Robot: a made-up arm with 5 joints.
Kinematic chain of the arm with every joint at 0, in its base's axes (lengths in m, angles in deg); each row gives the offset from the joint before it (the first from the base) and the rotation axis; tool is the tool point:
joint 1: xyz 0 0 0.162 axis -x
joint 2: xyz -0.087 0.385 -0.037 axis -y
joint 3: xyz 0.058 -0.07 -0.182 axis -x
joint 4: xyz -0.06 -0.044 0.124 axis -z
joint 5: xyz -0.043 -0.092 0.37 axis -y
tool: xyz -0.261 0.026 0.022
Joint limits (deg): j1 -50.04..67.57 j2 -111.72..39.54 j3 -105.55..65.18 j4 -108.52..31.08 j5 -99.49..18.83
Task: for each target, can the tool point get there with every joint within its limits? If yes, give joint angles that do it. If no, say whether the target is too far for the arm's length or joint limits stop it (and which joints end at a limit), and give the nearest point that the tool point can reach.
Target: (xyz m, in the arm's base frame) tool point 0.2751 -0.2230 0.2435
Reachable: yes | joints 43.48 -100.31 -29.70 -60.88 -65.39
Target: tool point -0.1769 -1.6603 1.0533
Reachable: no: too far | nearest point -0.1287 -0.6693 0.2805 | short by 1.258 m
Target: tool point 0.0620 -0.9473 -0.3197
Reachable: no: joint limits stop it (at a limit: joint 3) | nearest point 0.0119 -0.6401 -0.1635 | short by 0.348 m
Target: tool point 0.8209 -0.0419 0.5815
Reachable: no: joint limits stop it (at a limit: joint 1) | nearest point 0.4617 0.0651 0.5007 | short by 0.383 m
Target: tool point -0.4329 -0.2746 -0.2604
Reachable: yes | joints 1.09 -32.07 -90.42 -60.72 -15.26
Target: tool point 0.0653 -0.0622 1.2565
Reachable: no: joint limits stop it (at a limit: joint 1) | nearest point 0.0092 0.0668 0.9591 | short by 0.329 m
